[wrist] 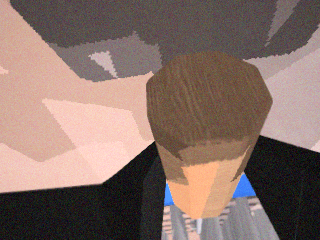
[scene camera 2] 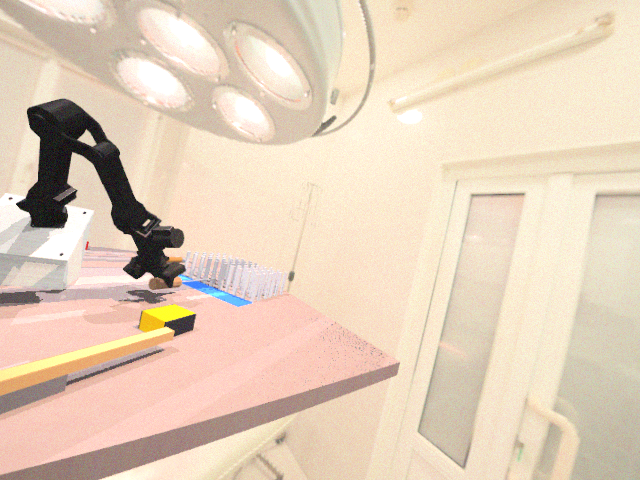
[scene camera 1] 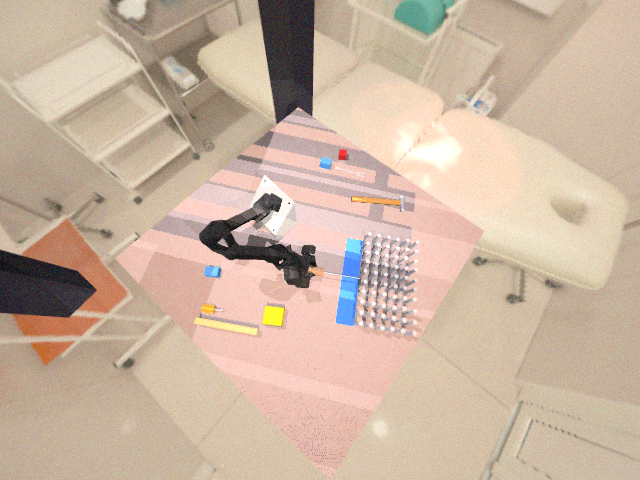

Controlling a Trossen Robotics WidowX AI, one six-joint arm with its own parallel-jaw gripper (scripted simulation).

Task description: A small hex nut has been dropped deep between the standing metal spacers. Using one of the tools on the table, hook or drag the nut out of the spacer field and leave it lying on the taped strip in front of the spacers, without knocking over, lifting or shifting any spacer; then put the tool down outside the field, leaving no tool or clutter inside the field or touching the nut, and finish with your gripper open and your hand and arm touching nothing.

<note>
My gripper [scene camera 2: 167,285] holds a hook tool [wrist: 206,111]. I also see a blue taped strip [scene camera 1: 346,309].
My gripper is seen too in the wrist view [wrist: 198,144].
</note>
